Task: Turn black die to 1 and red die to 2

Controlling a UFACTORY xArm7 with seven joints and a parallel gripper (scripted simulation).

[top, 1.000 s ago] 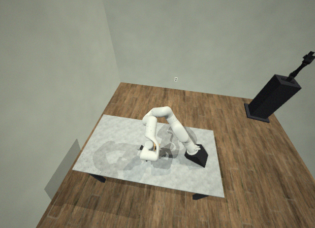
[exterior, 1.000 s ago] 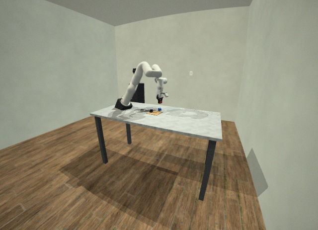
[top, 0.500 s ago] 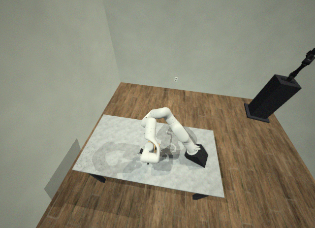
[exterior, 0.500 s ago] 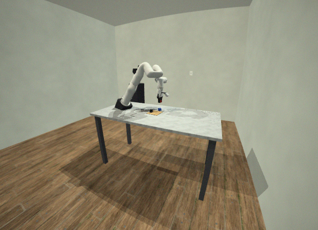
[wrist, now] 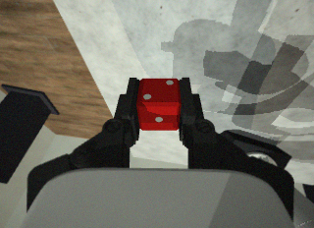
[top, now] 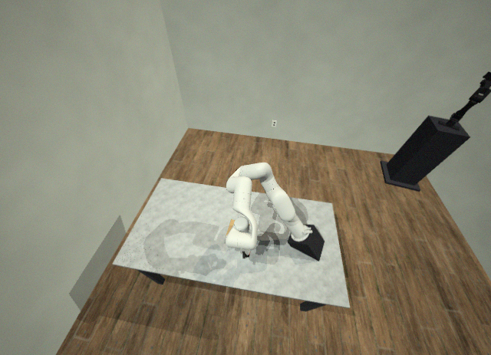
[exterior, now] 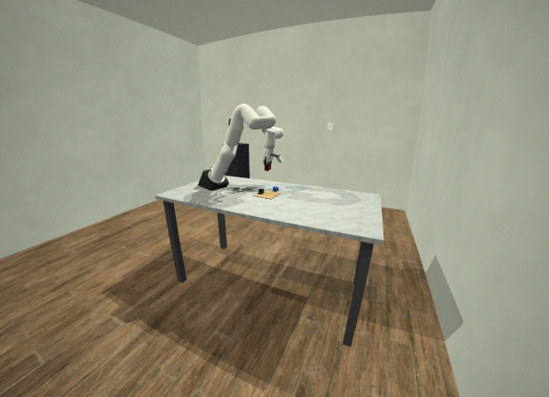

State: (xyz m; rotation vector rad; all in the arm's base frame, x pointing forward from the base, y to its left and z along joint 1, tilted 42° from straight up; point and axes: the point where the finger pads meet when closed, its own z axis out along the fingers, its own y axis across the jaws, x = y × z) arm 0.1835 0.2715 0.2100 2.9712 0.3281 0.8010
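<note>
My gripper is now 11 cm short of the blue die, 6 cm to the left of it and 14 cm above it. The rest, counted from my hand: black die: 7 cm ahead, 17 cm to the right, 13 cm below; then red die: 1 cm below; then tan mat: 11 cm ahead, 17 cm to the right, 15 cm below.
</note>
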